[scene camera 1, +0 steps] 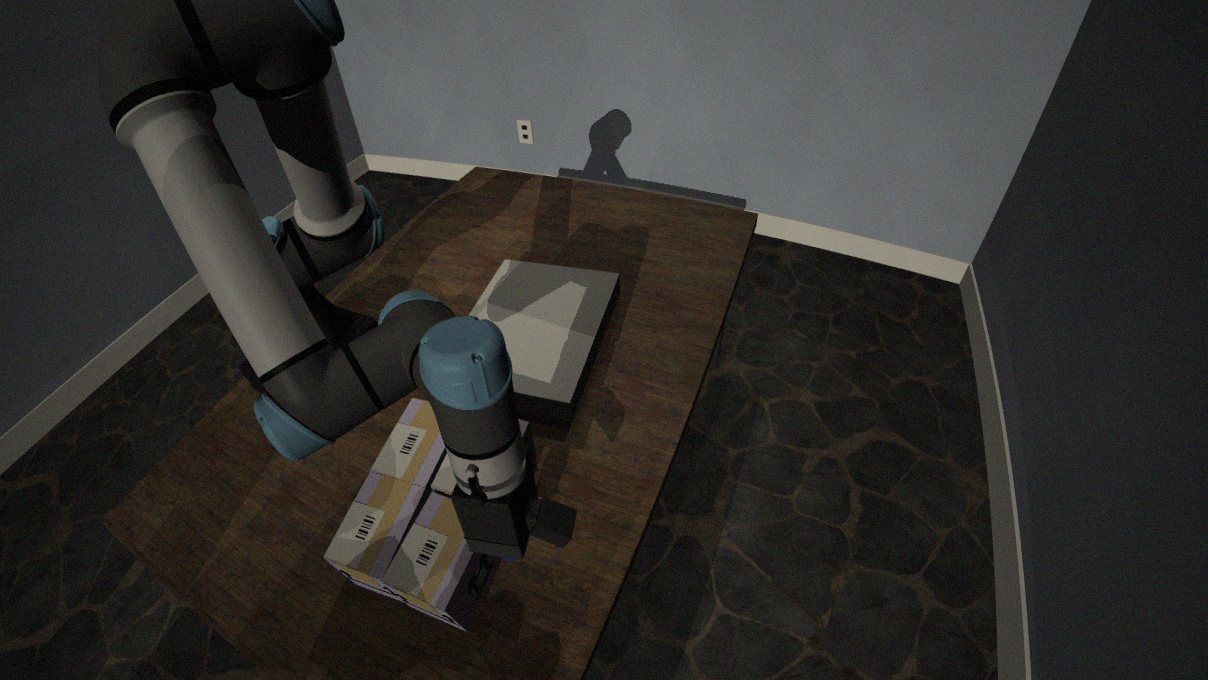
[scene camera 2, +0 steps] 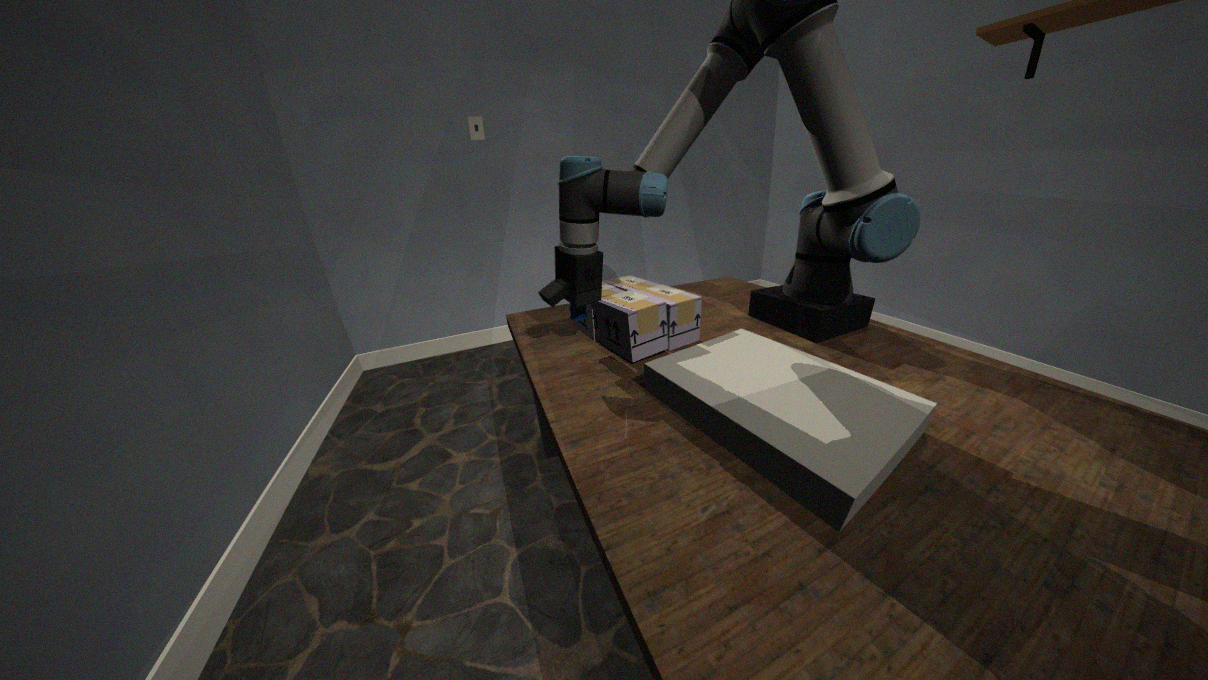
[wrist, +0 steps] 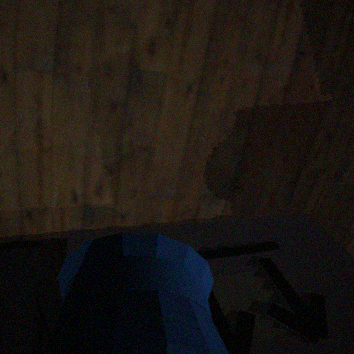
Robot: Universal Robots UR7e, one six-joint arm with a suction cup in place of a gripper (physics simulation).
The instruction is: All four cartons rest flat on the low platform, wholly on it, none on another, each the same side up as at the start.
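Seen in the pictures: hand, its tool point: (scene camera 2: 577,316) (wrist: 136,291); arm's base, origin of its link: (scene camera 2: 816,294).
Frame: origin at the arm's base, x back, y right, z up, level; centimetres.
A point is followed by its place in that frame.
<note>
Four cartons (scene camera 1: 403,512) @[x -36.0, y 28.1, z 2.9 cm] (scene camera 2: 649,310) @[x -43.2, y 11.4, z 3.0 cm] with barcode labels stand in a tight two-by-two block on the wooden table (scene camera 1: 655,306) @[x -60.5, y -25.3, z -6.9 cm] (scene camera 2: 736,571) @[x -63.8, y -24.2, z -7.0 cm]. One of them is mostly hidden under my wrist in scene camera 1. The low grey platform (scene camera 1: 549,321) @[x -43.3, y -13.2, z -2.2 cm] (scene camera 2: 794,402) @[x -43.1, y -17.1, z -2.2 cm] lies bare a short way beyond them. My suction cup (scene camera 2: 579,316) (wrist: 140,298) points down, lowered beside the block's outer side, below the carton tops. The wrist view shows the nearest carton's side (wrist: 288,281) @[x -46.1, y 33.9, z -2.6 cm] with arrow marks next to the cup. No carton hangs from the cup.
The arm's base (scene camera 2: 809,310) @[x -11.2, y -3.7, z -0.5 cm] stands on the table behind the cartons. The table edge (scene camera 2: 546,409) @[x -66.7, y 8.5, z -7.0 cm] runs close to the cup, with stone floor (scene camera 1: 846,475) below. A wall shelf (scene camera 2: 1018,24) hangs at the upper right.
</note>
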